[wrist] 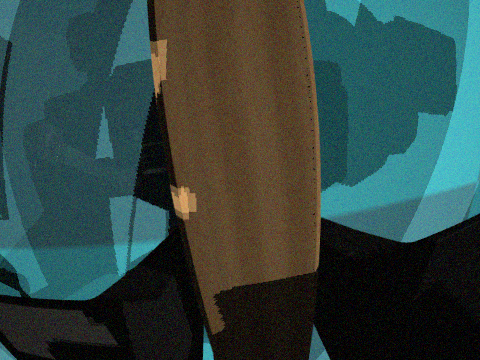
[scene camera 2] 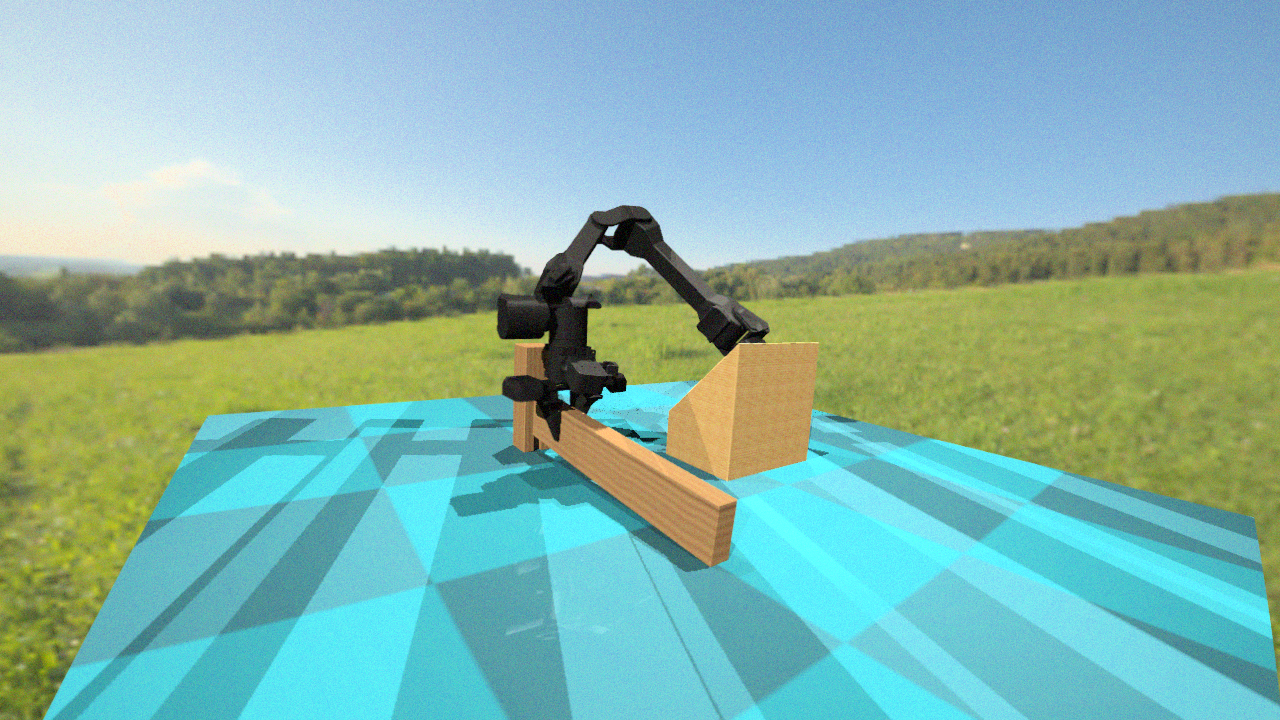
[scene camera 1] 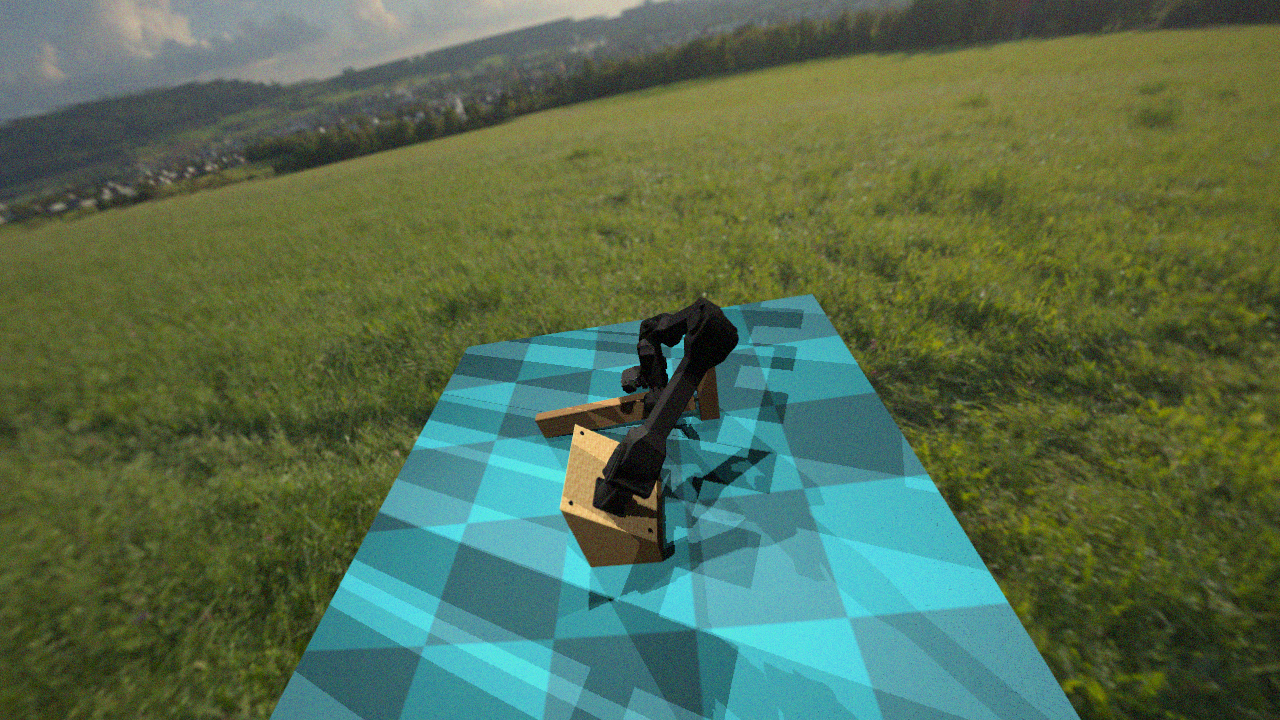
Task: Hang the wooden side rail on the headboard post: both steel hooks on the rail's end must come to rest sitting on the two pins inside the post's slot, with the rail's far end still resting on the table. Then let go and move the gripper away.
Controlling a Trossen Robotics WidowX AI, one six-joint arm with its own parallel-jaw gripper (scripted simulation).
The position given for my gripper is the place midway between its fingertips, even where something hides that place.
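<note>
I can see my gripper (scene camera 2: 565,439) in scene camera 2, and scene camera 1 gives me my gripper (scene camera 1: 661,406) too, as the wrist view does with my gripper (wrist: 236,219). A wooden side rail (scene camera 2: 697,516) is visible to me in scene camera 2. I see the wooden side rail (scene camera 1: 630,408) in scene camera 1 and the wooden side rail (wrist: 236,95) in the wrist view. There is also a headboard post (scene camera 2: 523,439) in scene camera 2, and in scene camera 1 I find the headboard post (scene camera 1: 707,392).
</note>
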